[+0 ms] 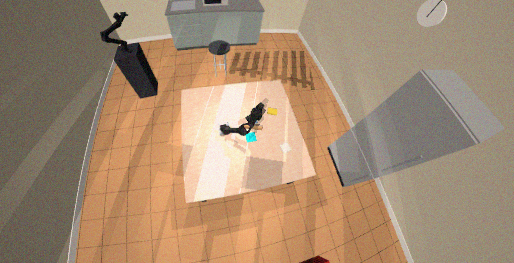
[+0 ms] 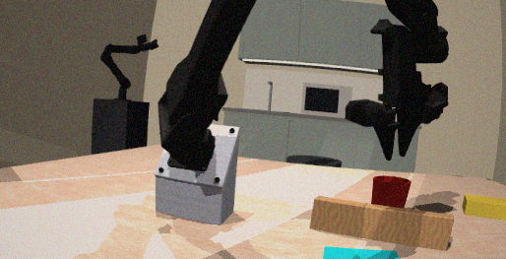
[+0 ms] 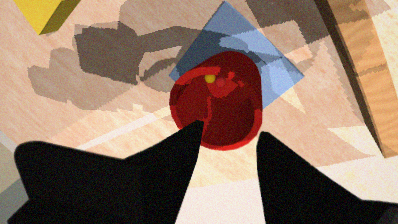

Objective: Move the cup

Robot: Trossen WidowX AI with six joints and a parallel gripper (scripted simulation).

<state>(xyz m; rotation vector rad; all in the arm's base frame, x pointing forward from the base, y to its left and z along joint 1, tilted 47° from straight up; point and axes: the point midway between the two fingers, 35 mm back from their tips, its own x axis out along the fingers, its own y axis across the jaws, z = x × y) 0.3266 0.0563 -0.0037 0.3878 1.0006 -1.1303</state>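
Now: the red cup 80 mm below my gripper tip, 20 mm to the left of it and 10 mm ahead of it. Also, from my gripper tip: teal pad 180 mm to the right, 120 mm below, 70 mm behind; light blue pad 120 mm below, 20 mm to the left, 10 mm ahead; brown wooden block 100 mm below, 80 mm to the right, 30 mm behind.
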